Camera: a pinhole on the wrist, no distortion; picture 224 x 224 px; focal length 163.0 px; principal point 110.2 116.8 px. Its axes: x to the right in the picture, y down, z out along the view. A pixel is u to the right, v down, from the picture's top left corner.
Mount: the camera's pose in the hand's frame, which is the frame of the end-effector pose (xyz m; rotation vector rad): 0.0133 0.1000 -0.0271 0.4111 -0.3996 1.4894
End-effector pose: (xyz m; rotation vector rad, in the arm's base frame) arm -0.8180 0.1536 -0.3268 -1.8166 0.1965 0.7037
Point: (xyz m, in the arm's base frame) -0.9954 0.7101 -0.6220
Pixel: 211 86
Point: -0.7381 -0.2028 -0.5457
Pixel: behind the camera
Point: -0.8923 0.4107 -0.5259
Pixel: 207 69
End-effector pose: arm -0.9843 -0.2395 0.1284 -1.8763 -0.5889 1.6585
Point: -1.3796 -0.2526 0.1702
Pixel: 155 161
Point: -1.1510 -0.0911 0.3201
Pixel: 16 152
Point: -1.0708 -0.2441 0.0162
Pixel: 177 40
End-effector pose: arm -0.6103 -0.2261 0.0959 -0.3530 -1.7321 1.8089
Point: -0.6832 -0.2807 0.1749
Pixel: 42 88
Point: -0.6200 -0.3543 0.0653
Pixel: 110 210
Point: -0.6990 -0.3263 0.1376
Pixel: 90 110
